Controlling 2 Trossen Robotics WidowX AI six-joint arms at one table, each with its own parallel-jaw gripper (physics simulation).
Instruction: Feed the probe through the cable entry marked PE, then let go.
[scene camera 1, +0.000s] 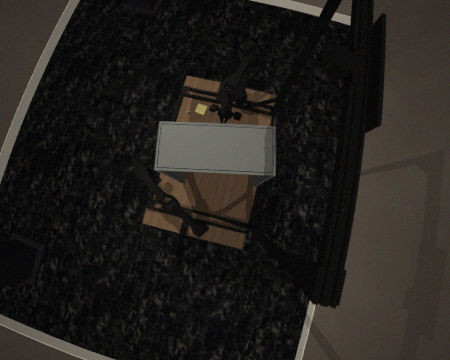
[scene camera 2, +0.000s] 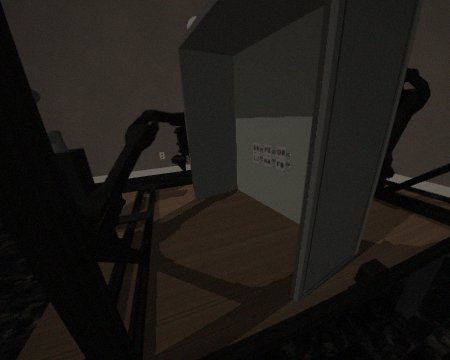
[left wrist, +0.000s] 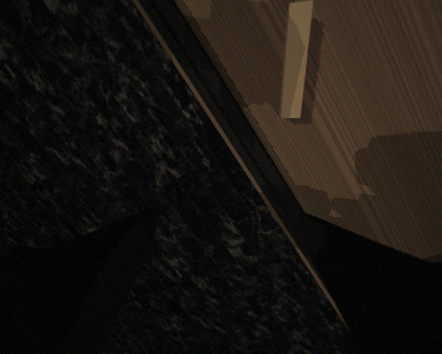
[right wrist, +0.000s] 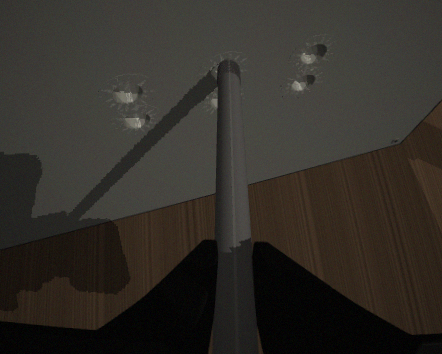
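Seen in the pictures: left gripper, fingertip midpoint: (scene camera 2: 188, 167) (left wrist: 229, 217); right gripper, fingertip midpoint: (right wrist: 233, 254); left arm's base, origin of the base link: (scene camera 1: 202, 228); right arm's base, origin of the base link: (scene camera 1: 239, 101).
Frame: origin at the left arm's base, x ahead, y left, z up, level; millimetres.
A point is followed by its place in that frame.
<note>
My right gripper (right wrist: 233, 254) {x 563, y 362, z 254 mm} (scene camera 1: 225, 119) {x 563, y 362, z 254 mm} is shut on the grey probe (right wrist: 231, 158) {x 528, y 346, z 241 mm} and holds it level toward the outer face of the grey cabinet (right wrist: 290, 140) (scene camera 1: 216, 148) {x 381, y 213, z 543 mm} (scene camera 2: 209, 125) {x 198, y 387, z 281 mm}. The panel has three pairs of cable entries. The probe's dark tip sits at the upper middle entry (right wrist: 229, 64) {x 460, y 315, z 208 mm}; how deep it reaches is hidden. Inside the cabinet, small labels (scene camera 2: 271, 155) {x 434, y 303, z 180 mm} mark the entries, with PE (scene camera 2: 267, 150) {x 420, y 320, z 194 mm} in the top middle. My left gripper (scene camera 2: 182, 157) (scene camera 1: 151, 181) {x 22, y 531, z 65 mm} is open and empty, hanging beside the cabinet's outer side wall.
The cabinet stands on a wooden table (scene camera 1: 216, 194) {x 240, y 105, z -19 mm} (scene camera 2: 223, 243) {x 305, y 85, z -19 mm} (right wrist: 325, 211) {x 418, y 429, z -19 mm} (left wrist: 342, 105) {x 79, y 451, z -19 mm} over a dark speckled floor (scene camera 1: 98, 178). A yellow square (scene camera 1: 201, 108) {x 625, y 661, z -9 mm} lies on the table near my right gripper. A tan bar (left wrist: 295, 60) {x 111, y 492, z 4 mm} lies near the table edge.
</note>
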